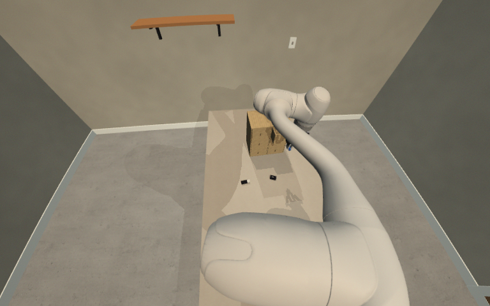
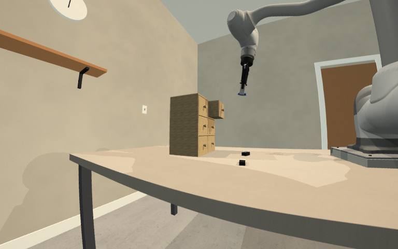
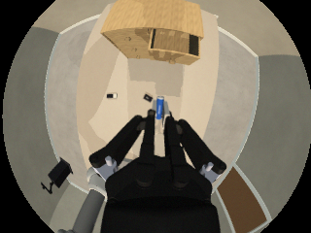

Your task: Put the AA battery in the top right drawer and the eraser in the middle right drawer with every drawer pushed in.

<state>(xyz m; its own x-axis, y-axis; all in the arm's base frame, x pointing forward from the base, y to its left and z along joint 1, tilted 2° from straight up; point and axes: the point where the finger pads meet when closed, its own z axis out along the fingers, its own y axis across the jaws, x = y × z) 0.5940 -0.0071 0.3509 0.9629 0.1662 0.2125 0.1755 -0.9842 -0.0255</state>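
Right now my hand is 30 mm above the blue piece. The rest, counted from my hand: black block 20 mm behind, 40 mm to the left, 380 mm below.
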